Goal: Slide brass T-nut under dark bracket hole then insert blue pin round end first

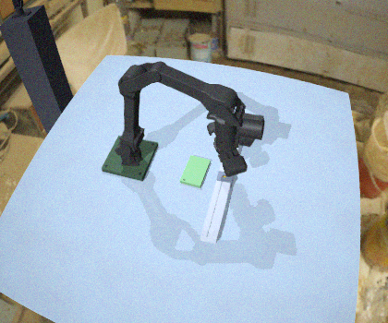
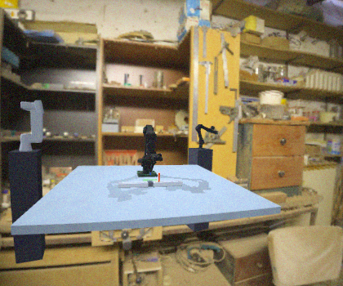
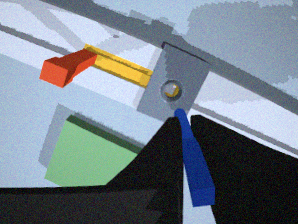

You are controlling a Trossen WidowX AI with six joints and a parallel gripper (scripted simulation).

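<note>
Right now the aluminum rail is 80 mm below my gripper tip. The rest, counted from my gripper tip: green tray: 120 mm behind, 90 mm below, 10 mm to the left; blue pin: right at my gripper tip.
</note>
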